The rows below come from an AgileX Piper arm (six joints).
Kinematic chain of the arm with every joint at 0, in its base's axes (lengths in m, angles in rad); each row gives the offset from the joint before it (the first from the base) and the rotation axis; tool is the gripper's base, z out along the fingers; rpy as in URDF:
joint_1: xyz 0 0 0.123 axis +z
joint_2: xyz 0 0 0 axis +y
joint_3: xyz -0.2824 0 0.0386 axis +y
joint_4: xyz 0.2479 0 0.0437 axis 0.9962 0 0.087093
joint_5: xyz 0 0 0 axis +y
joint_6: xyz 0.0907 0 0.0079 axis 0.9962 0 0.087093
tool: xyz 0 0 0 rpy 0 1.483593 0
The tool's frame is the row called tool.
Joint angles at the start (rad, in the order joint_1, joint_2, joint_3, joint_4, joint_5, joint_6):
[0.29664 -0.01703 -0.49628 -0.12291 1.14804 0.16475]
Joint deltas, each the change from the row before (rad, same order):
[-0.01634 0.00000 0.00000 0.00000 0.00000 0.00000]
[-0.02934 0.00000 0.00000 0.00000 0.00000 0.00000]
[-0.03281 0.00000 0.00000 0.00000 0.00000 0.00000]
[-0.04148 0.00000 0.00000 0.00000 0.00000 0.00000]
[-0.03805 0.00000 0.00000 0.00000 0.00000 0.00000]
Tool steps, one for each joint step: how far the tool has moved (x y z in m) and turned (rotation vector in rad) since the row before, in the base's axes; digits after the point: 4 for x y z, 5 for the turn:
[-0.0002 0.0001 0.0000 0.00000 0.00000 -0.01634]
[-0.0004 0.0002 0.0000 0.00000 0.00000 -0.02934]
[-0.0004 0.0003 0.0000 0.00000 0.00000 -0.03281]
[-0.0005 0.0004 0.0000 0.00000 0.00000 -0.04148]
[-0.0004 0.0004 0.0000 0.00000 0.00000 -0.03805]

